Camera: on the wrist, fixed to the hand. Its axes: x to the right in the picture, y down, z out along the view.
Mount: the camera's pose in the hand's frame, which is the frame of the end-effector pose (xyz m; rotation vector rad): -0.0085 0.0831 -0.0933 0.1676 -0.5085 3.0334
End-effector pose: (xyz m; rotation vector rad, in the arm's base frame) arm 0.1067 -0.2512 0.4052 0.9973 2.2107 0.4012
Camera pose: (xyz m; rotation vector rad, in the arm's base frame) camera 0.0921 -0.2031 0.5199 -2.7554 1.2306 -0.6983
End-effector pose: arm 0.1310 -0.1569 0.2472 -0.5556 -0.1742 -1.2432
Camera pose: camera 0.1896 -0.1779 0.1385 -0.3252 0.2123 1.8407
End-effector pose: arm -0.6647 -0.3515 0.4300 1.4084 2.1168 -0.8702
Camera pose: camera -0.5867 -0.2671 0.4798 1.8360 -1.3393 0.2159
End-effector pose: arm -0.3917 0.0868 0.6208 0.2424 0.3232 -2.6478
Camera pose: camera -0.3350 0.0432 0.5180 -0.0565 -0.3503 0.3547
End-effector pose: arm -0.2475 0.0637 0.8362 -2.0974 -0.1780 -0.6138
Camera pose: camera -0.2591 -0.0588 0.8132 -0.3020 1.9878 1.5617
